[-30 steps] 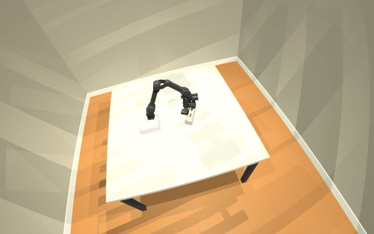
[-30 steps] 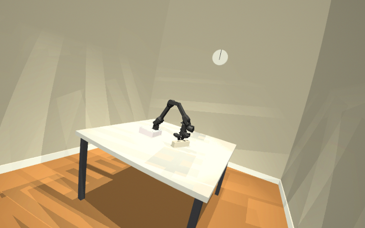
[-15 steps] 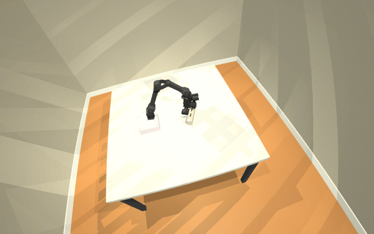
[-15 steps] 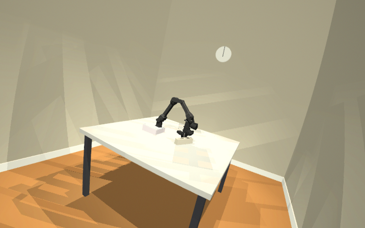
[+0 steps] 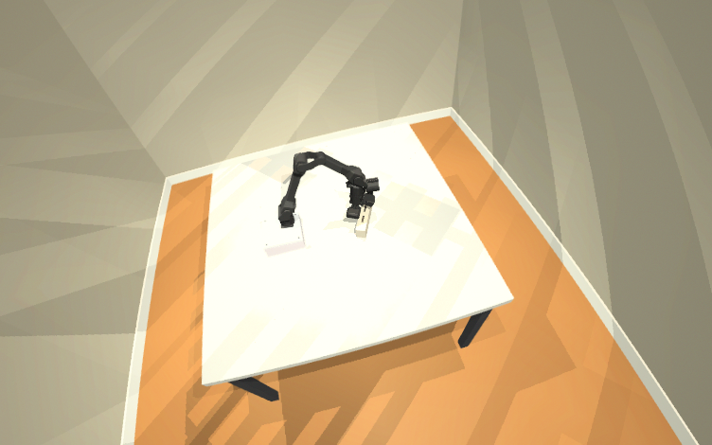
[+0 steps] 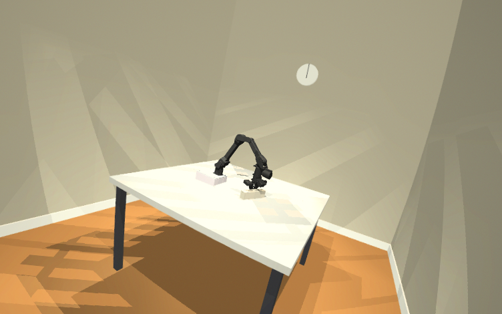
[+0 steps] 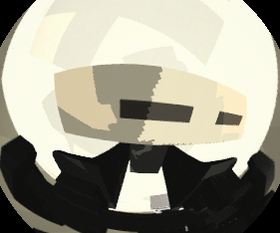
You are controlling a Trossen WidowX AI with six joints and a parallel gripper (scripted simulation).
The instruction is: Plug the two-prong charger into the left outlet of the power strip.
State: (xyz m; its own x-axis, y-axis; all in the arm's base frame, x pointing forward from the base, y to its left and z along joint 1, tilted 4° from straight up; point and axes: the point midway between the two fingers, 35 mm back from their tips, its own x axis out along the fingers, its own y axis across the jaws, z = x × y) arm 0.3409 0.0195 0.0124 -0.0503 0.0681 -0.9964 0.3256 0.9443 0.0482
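My gripper tip is 2 cm short of the dark two-prong charger, 1 cm to the left of it and 1 cm below it.
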